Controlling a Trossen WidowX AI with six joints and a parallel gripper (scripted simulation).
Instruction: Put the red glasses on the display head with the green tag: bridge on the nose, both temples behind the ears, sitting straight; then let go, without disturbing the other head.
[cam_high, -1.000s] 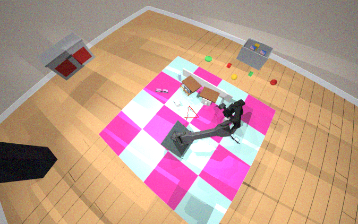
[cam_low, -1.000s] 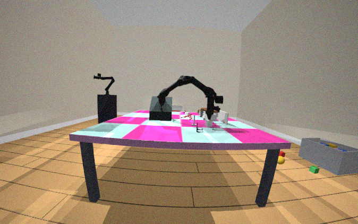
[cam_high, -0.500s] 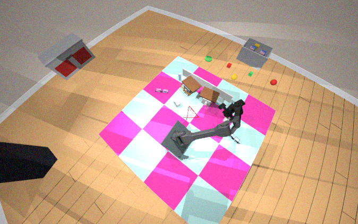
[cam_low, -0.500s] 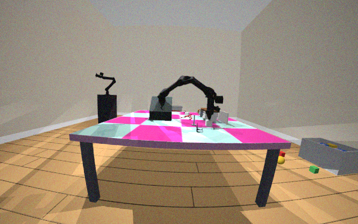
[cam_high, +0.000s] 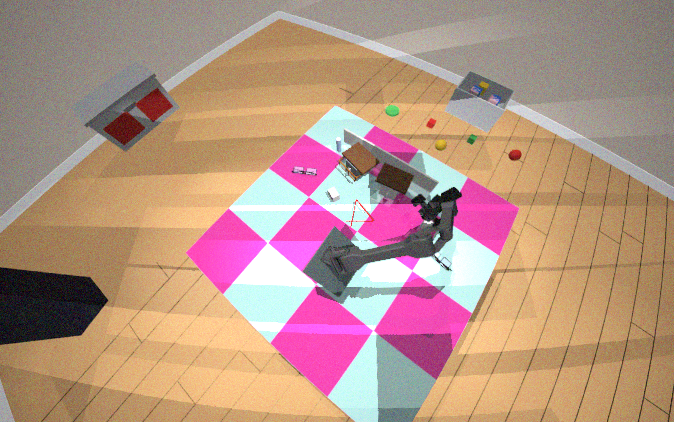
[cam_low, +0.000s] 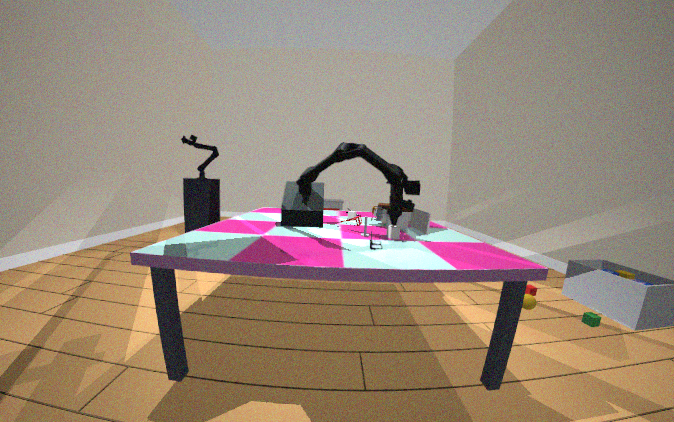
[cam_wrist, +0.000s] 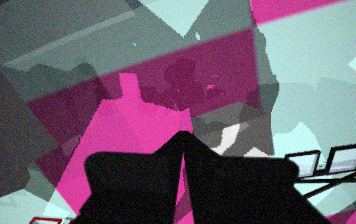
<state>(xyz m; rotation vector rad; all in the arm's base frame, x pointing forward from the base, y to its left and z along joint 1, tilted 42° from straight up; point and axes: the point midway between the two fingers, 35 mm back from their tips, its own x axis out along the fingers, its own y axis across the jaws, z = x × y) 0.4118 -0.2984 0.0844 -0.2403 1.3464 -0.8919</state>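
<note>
Now: gripper tip 14 cm past the grey stand, 1 cm to the left of it and 1 cm above it. Also, from my gripper tip: grey panel 31 cm to the left, 22 cm ahead, 2 cm above.
</note>
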